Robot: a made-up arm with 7 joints. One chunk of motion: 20 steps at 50 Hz.
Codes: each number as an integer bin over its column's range. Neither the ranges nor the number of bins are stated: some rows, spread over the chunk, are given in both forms.
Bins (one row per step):
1: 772 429 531 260 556 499 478
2: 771 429 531 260 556 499 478
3: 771 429 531 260 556 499 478
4: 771 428 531 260 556 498 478
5: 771 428 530 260 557 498 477
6: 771 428 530 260 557 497 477
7: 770 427 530 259 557 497 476
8: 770 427 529 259 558 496 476
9: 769 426 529 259 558 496 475
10: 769 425 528 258 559 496 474
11: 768 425 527 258 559 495 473
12: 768 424 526 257 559 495 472
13: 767 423 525 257 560 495 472
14: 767 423 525 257 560 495 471
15: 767 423 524 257 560 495 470
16: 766 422 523 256 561 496 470
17: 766 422 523 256 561 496 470
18: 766 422 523 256 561 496 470
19: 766 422 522 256 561 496 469
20: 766 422 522 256 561 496 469
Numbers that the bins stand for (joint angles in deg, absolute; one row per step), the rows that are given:
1: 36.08 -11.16 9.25 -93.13 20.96 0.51 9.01
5: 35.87 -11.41 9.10 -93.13 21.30 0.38 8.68
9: 35.43 -11.91 8.95 -93.42 21.63 0.11 8.03
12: 35.21 -12.40 8.51 -94.00 21.97 -0.02 7.05
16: 34.77 -12.90 8.06 -94.29 22.64 0.11 6.40
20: 34.77 -12.90 7.91 -94.29 22.64 0.11 6.07
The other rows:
2: 35.87 -11.16 9.25 -93.13 20.96 0.51 9.01
3: 35.87 -11.16 9.25 -93.13 20.96 0.51 9.01
4: 35.87 -11.41 9.25 -93.13 20.96 0.38 9.01
6: 35.87 -11.41 9.10 -93.13 21.30 0.25 8.68
7: 35.65 -11.66 9.10 -93.42 21.30 0.25 8.36
8: 35.65 -11.66 8.95 -93.42 21.63 0.11 8.36
10: 35.43 -12.15 8.80 -93.71 21.97 0.11 7.70
11: 35.21 -12.15 8.65 -93.71 21.97 -0.02 7.38
13: 34.99 -12.65 8.36 -94.00 22.30 -0.02 7.05
14: 34.99 -12.65 8.36 -94.00 22.30 -0.02 6.72
15: 34.99 -12.65 8.21 -94.00 22.30 -0.02 6.40
17: 34.77 -12.90 8.06 -94.29 22.64 0.11 6.40
18: 34.77 -12.90 8.06 -94.29 22.64 0.11 6.40
19: 34.77 -12.90 7.91 -94.29 22.64 0.11 6.07

